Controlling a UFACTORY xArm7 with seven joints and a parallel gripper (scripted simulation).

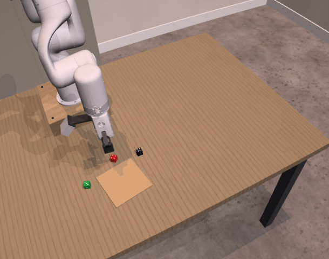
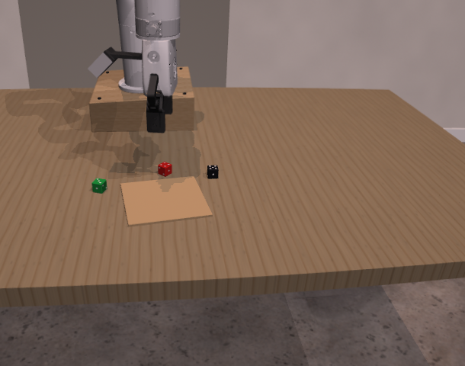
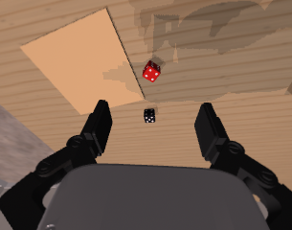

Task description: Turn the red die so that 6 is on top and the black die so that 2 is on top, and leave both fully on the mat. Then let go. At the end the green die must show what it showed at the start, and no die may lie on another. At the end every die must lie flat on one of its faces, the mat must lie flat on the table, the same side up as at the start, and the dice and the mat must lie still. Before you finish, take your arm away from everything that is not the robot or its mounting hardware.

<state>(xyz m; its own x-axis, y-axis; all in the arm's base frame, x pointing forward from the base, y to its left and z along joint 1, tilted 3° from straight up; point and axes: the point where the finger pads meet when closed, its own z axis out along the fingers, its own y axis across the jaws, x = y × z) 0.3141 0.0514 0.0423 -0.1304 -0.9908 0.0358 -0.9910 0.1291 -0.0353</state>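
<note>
The red die is 1 cm to the left of my hand and 11 cm below it. Also, from my hand: tan mat (10 cm ahead, 1 cm to the left, 11 cm below); green die (7 cm ahead, 11 cm to the right, 11 cm below); black die (2 cm ahead, 10 cm to the left, 11 cm below).
</note>
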